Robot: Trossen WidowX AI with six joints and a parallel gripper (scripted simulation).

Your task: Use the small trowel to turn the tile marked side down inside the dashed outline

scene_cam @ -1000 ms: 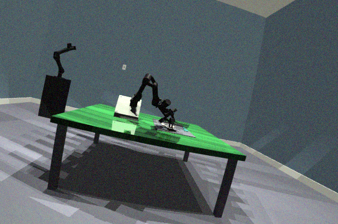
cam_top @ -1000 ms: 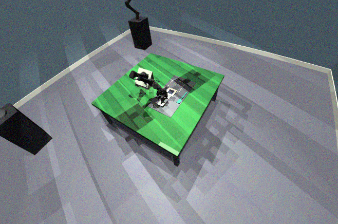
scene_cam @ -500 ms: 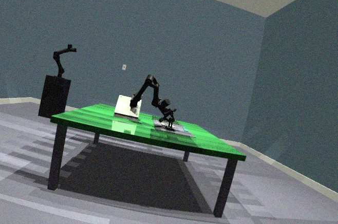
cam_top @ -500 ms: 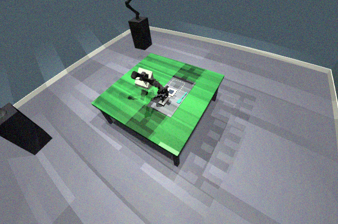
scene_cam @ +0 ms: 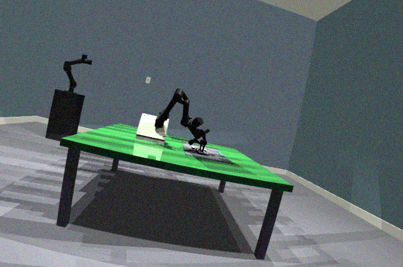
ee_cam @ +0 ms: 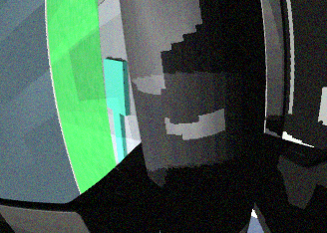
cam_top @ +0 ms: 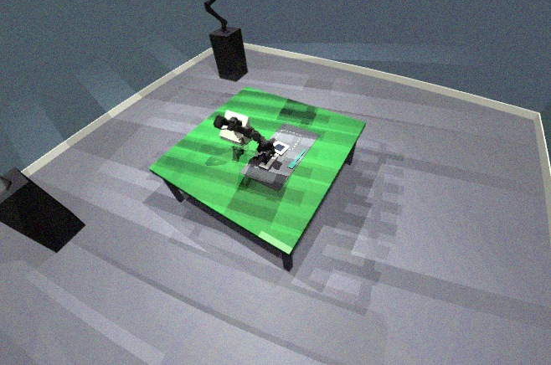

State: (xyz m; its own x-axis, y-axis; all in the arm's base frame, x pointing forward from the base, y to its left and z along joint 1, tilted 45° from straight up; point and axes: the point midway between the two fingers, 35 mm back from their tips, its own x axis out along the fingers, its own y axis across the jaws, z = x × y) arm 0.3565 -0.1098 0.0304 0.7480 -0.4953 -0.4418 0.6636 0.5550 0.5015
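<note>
The grey mat lies 20 mm ahead of my gripper tip, 80 mm to the left of it and 70 mm below it. From my gripper tip the other things lie so: small trowel 30 mm behind, 10 mm below; then thin teal strip 150 mm ahead, 50 mm to the left, 50 mm below; then tile 20 mm behind, 110 mm to the left, 50 mm below.
</note>
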